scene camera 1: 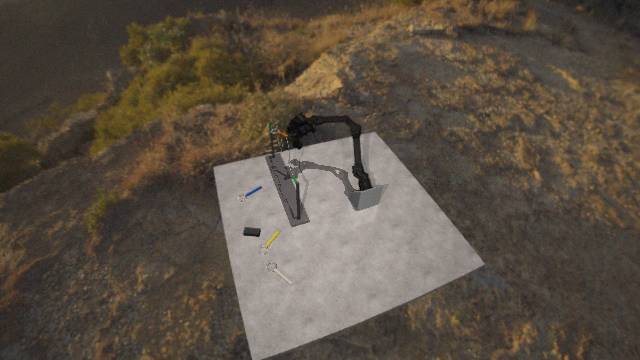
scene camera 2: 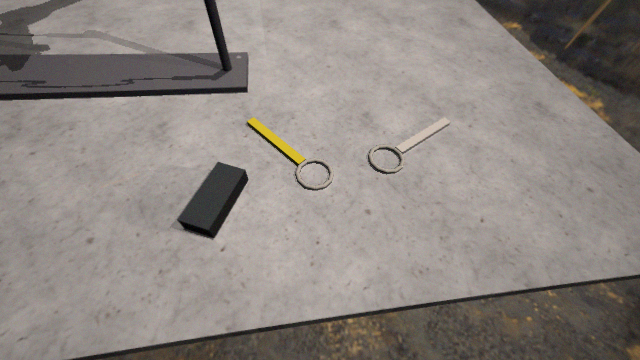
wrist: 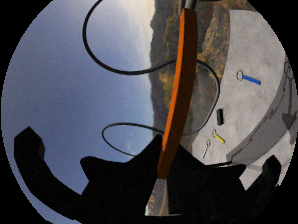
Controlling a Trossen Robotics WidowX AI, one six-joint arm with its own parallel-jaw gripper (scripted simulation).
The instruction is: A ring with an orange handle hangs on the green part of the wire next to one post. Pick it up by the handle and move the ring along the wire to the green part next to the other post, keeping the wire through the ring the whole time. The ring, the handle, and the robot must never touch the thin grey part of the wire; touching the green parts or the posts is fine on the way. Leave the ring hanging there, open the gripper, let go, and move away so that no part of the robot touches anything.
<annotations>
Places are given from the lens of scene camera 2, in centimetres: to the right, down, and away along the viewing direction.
yellow-handled ring (scene camera 2: 279, 144): -6, -5, 39
black block (scene camera 2: 207, 210): -13, 4, 31
The marked spots on the yellow-handled ring and the black block are 14 cm apart.
</annotations>
